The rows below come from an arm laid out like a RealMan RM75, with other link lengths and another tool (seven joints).
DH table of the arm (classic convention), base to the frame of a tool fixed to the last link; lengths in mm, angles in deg. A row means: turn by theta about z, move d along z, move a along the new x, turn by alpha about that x. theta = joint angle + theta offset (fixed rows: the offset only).
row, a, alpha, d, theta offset
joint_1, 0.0, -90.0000, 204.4, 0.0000
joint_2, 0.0, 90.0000, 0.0, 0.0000
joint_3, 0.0, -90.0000, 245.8, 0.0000
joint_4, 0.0, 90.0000, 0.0, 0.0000
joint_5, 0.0, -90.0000, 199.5, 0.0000
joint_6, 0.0, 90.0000, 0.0, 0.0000
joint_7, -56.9, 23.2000, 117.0, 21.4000
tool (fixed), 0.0, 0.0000, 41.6, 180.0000
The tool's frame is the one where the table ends.
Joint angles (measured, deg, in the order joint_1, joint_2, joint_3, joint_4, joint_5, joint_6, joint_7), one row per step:
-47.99, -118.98, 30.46, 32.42, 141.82, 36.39, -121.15
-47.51, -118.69, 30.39, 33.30, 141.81, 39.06, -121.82
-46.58, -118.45, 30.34, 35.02, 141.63, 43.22, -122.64
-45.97, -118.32, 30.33, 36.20, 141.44, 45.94, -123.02
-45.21, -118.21, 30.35, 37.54, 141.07, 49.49, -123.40
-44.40, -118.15, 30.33, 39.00, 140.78, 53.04, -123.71
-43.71, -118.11, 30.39, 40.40, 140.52, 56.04, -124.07
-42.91, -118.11, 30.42, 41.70, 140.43, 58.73, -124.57
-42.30, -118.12, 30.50, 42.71, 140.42, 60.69, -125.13
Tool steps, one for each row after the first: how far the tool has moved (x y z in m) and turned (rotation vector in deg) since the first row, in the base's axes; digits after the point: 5 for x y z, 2 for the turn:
-0.00002, -0.00305, 0.00094, -1.22, -1.18, -0.03
-0.00001, -0.00860, 0.00239, -3.04, -2.91, -0.19
0.00032, -0.01226, 0.00354, -4.24, -3.93, -0.43
0.00124, -0.01761, 0.00363, -6.02, -5.36, -0.79
0.00198, -0.02342, 0.00417, -7.78, -6.65, -1.18
0.00304, -0.02823, 0.00529, -9.20, -7.67, -1.56
0.00266, -0.03403, 0.00626, -10.48, -8.59, -1.57
0.00236, -0.03860, 0.00706, -11.42, -9.28, -1.45

